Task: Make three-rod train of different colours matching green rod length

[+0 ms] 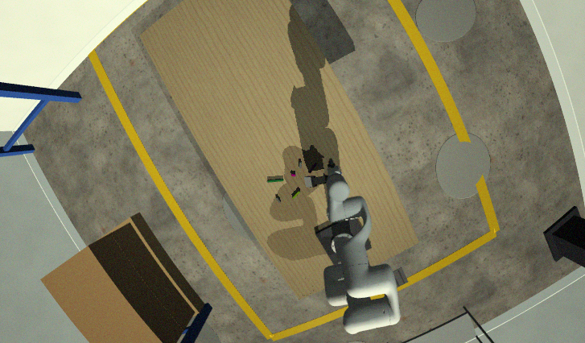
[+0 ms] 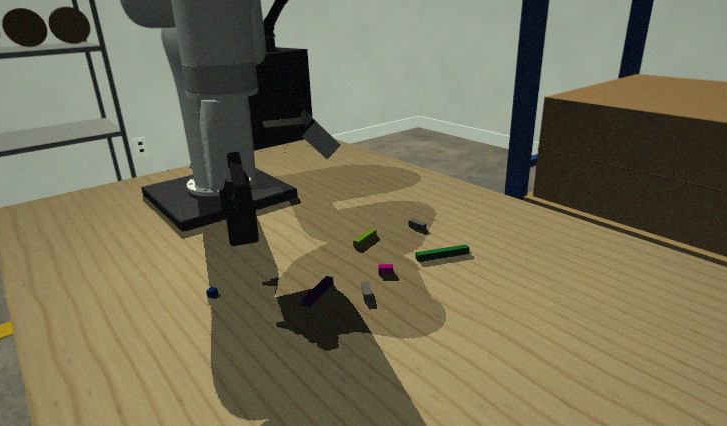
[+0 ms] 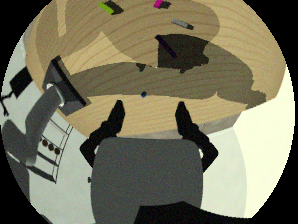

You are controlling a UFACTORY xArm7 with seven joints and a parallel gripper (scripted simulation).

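The magenta rod lies 100 mm ahead of my hand, 160 mm to the left of it and 100 mm below it. Round my hand: lime rod 10 mm ahead, 210 mm to the left, 100 mm below; then purple rod 60 mm ahead, 60 mm to the left, 100 mm below; then blue rod 40 mm behind, 30 mm to the right, 100 mm below.
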